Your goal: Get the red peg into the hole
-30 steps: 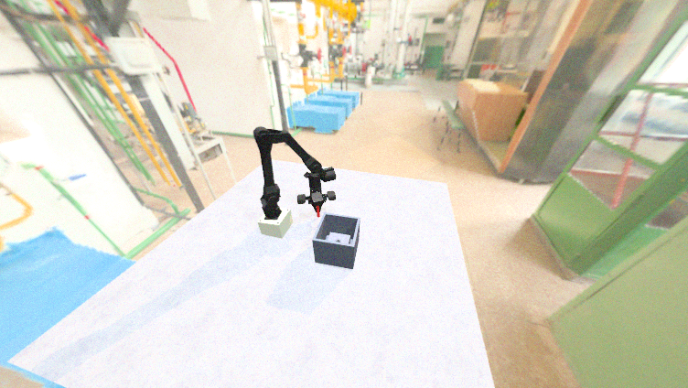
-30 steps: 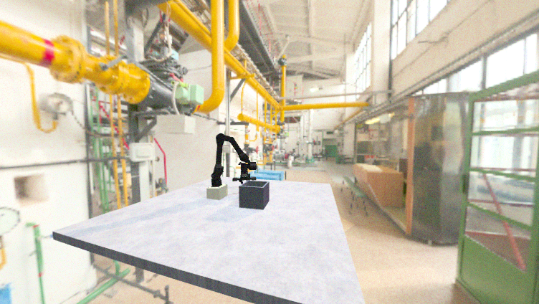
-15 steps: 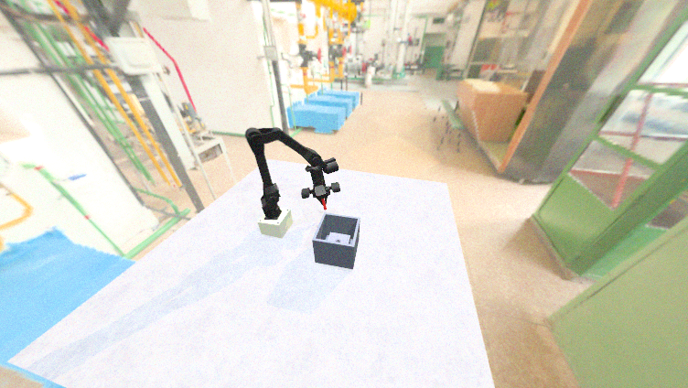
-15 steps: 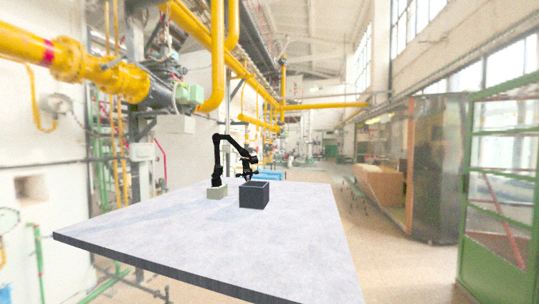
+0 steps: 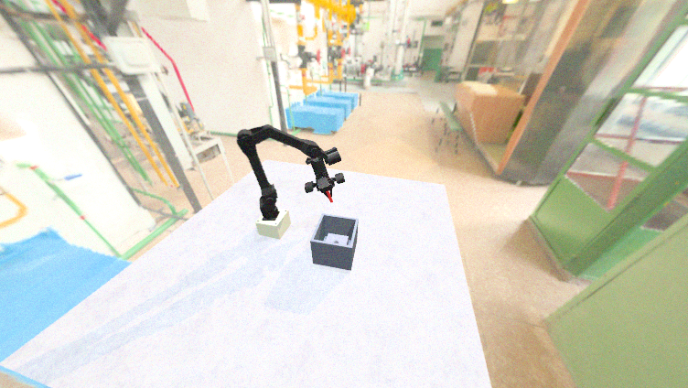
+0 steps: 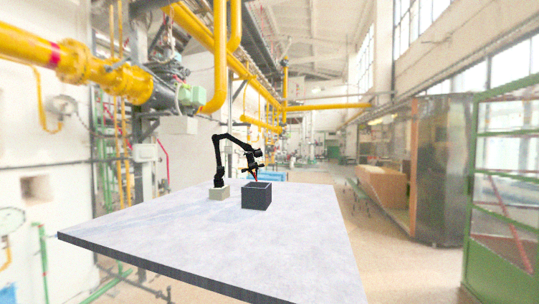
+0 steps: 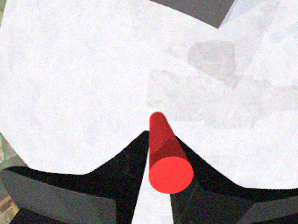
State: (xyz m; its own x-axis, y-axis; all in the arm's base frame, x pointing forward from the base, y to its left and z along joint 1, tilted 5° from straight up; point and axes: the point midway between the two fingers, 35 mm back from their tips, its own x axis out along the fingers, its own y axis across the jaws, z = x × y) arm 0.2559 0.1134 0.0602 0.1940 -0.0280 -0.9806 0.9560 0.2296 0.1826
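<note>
Now: the plate 210 mm to the right of my gripper tip, 90 mm below it and 60 mm ahead of it. Also, from my gripper tip: red peg (10 mm to the right, 10 mm above).
</note>
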